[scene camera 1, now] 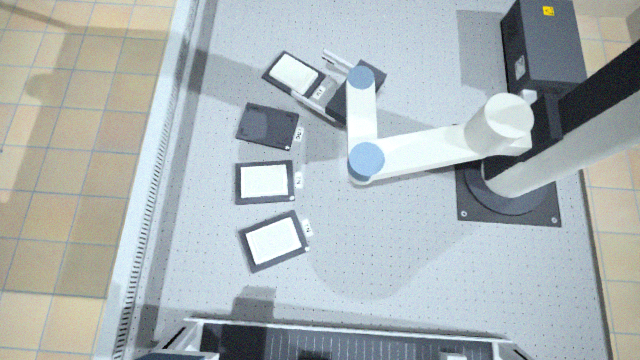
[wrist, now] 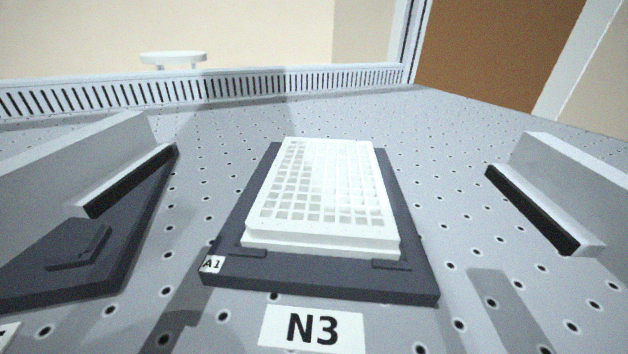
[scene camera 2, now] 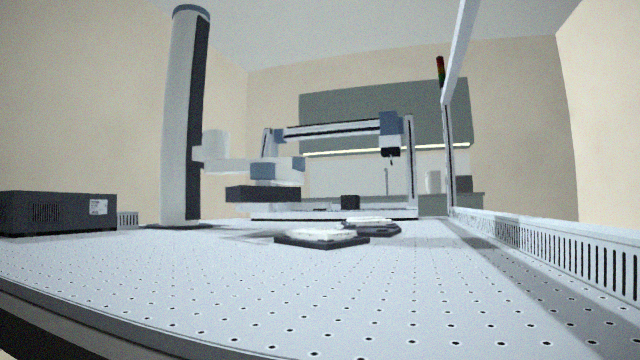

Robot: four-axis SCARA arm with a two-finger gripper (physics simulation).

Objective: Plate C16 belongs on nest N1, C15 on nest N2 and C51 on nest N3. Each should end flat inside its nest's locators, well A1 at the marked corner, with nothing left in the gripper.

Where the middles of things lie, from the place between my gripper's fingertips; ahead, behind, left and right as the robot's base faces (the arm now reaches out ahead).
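With the plate C15 (scene camera 1: 290,72) as reference, my hand is 30 mm to the left of it, 50 mm short of it and 60 mm above it. The dark out nest (scene camera 1: 266,126) is 150 mm to the left of my hand, 110 mm ahead of it and 70 mm below it, while the nest N3 (scene camera 2: 312,244) is 50 mm ahead of my hand, 30 mm to the right of it and 70 mm below it. And the plate C51 (scene camera 1: 258,181) is 330 mm to the left of my hand, 100 mm ahead of it, 60 mm below it.
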